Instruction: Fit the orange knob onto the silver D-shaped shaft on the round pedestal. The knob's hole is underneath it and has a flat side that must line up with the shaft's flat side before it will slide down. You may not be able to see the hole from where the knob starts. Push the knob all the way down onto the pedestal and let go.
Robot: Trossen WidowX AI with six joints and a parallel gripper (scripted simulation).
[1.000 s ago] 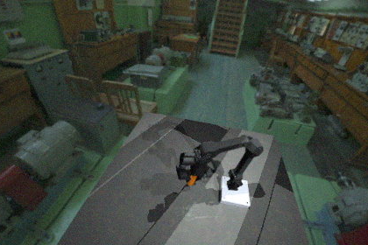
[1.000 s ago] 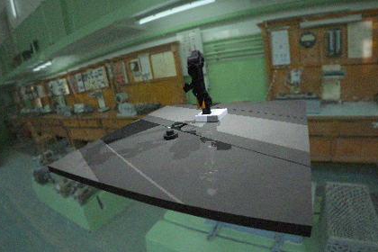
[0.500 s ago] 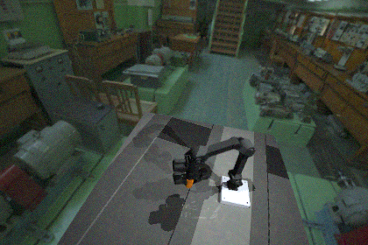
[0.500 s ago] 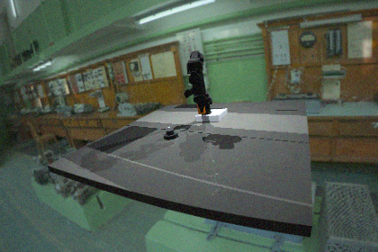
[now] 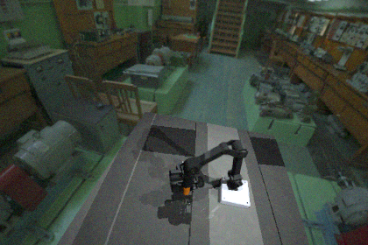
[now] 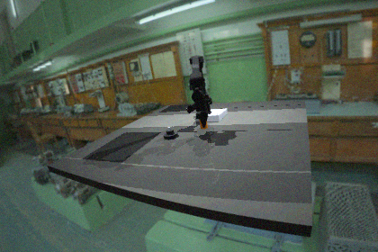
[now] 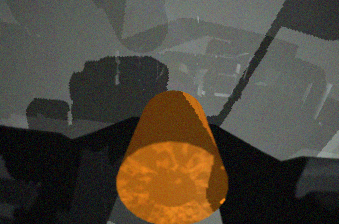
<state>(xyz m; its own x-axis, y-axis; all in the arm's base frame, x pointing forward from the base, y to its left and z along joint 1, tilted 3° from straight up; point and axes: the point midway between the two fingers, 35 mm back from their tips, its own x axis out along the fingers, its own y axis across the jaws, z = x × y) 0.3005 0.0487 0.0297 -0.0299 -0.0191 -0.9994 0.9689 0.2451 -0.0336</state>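
The orange knob is 3 cm above my gripper tip. Round my gripper tip: silver shaft: 20 cm to the right, 2 cm below, 2 cm ahead.
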